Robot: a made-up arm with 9 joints.
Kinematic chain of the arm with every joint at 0, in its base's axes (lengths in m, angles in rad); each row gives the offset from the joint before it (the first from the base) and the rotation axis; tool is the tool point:
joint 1: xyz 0 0 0.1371 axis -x
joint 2: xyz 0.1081 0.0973 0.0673 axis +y
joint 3: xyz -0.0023 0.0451 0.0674 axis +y
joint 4: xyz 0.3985 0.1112 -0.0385 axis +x
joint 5: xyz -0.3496 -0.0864 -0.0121 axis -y
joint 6: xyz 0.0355 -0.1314 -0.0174 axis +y
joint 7: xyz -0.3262 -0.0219 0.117 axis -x
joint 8: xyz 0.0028 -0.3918 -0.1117 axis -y
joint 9: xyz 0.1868 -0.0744 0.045 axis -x
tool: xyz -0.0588 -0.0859 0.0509
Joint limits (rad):
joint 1: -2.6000..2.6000
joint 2: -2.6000..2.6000
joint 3: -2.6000..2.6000
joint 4: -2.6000..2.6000
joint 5: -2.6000..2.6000
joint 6: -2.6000..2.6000
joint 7: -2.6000..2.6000
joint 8: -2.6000..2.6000
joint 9: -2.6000..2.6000
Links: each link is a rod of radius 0.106 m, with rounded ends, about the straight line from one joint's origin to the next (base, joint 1, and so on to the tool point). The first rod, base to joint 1, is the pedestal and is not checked.
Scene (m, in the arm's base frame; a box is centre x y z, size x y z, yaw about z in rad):
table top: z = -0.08
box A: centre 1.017 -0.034 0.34 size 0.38 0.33 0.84 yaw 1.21
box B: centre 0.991 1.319 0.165 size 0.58 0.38 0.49 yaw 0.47
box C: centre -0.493 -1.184 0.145 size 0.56 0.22 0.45 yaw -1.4
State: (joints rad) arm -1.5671 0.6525 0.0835 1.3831 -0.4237 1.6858 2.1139 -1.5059 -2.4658
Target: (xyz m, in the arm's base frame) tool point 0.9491 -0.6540 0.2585
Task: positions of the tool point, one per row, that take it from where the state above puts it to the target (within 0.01 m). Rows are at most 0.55 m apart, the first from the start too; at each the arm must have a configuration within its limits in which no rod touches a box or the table.
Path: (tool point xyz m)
1: 0.7054 0.3066 0.7993
2: 0.6531 -0.1575 1.0277
3: 0.8832 -0.4540 0.7162
4: 0.9491 -0.6540 0.2585

